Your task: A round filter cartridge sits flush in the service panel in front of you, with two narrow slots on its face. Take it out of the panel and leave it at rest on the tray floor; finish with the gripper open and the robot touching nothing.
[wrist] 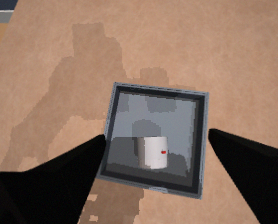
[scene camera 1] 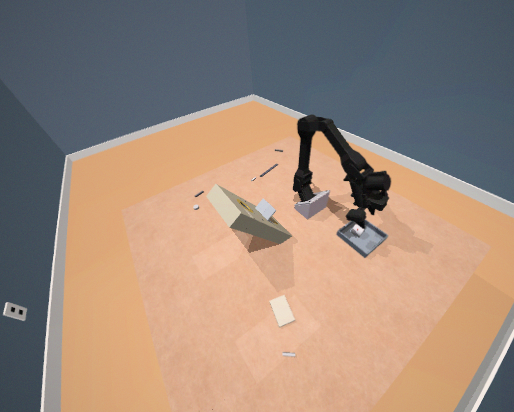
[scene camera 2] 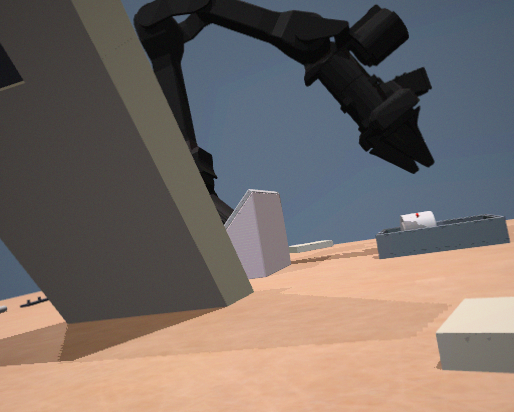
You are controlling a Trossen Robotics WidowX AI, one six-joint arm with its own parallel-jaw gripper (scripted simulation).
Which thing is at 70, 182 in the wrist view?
My gripper.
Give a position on a tray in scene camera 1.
372, 237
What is my gripper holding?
Nothing.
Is my gripper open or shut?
Open.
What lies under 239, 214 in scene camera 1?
A beige service panel.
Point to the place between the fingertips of my gripper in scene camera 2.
423, 168
